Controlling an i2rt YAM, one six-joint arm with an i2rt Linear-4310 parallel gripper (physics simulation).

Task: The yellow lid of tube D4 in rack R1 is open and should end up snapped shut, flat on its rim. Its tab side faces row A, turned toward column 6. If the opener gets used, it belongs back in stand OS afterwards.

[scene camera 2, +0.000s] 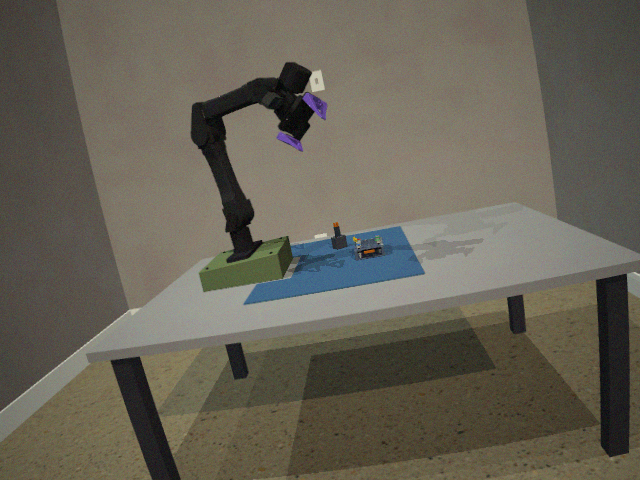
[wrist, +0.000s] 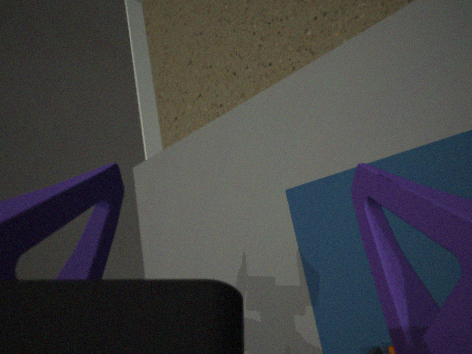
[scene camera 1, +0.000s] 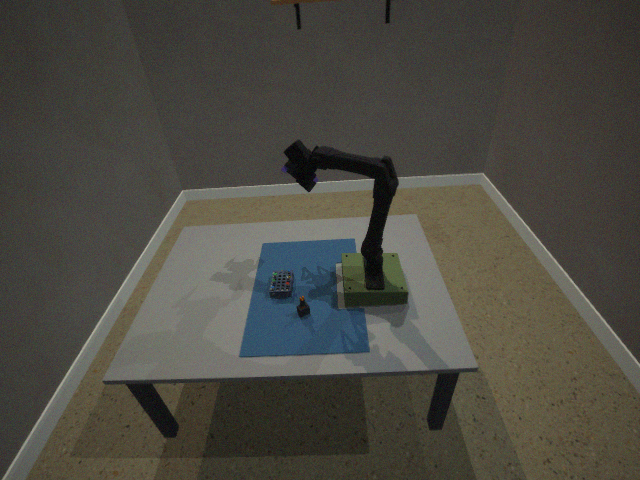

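Seen in the pictures: gripper, fingertip midpoint: (scene camera 2: 312, 134) (wrist: 237, 176) (scene camera 1: 296, 178); arm's base at its link origin: (scene camera 2: 245, 252) (scene camera 1: 373, 272).
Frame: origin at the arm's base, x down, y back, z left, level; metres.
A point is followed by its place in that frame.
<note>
The grey tube rack R1 (scene camera 1: 281, 284) @[x 0.037, y -0.375, z 0.023 m] (scene camera 2: 369, 248) @[x 0.039, y -0.381, z -0.061 m] stands on the blue mat, with small coloured lids on top. A small yellow spot (scene camera 2: 355, 239) @[x 0.017, y -0.342, z -0.005 m] shows at the rack's left end in scene camera 2; which tube it belongs to, and how its lid and tab stand, is too small to tell. The dark stand OS (scene camera 1: 303, 309) @[x 0.032, y -0.272, z 0.164 m] (scene camera 2: 339, 241) @[x 0.042, y -0.278, z 0.135 m] stands beside the rack, with the orange-tipped opener (scene camera 1: 302, 299) @[x -0.008, y -0.273, z 0.151 m] (scene camera 2: 336, 227) @[x -0.003, y -0.275, z 0.146 m] upright in it. My gripper (scene camera 2: 314, 135) @[x -0.304, y -0.306, z -0.249 m] (wrist: 237, 176) @[x -0.304, y -0.306, z -0.249 m] is open and empty, high above the table and well away from the rack.
The blue mat (scene camera 1: 310, 338) @[x 0.067, y -0.241, z 0.271 m] (scene camera 2: 330, 279) @[x 0.066, y -0.277, z -0.224 m] lies on the grey table (scene camera 1: 180, 310) @[x 0.069, y -0.776, z 0.132 m] (scene camera 2: 206, 322) @[x 0.069, y 0.001, z -0.418 m]. The arm stands on a green base block (scene camera 1: 374, 297) @[x 0.026, y -0.004, z 0.113 m] (scene camera 2: 242, 273) @[x 0.035, y -0.017, z -0.128 m] at the mat's edge. A shelf (scene camera 1: 310, 1) hangs on the far wall.
</note>
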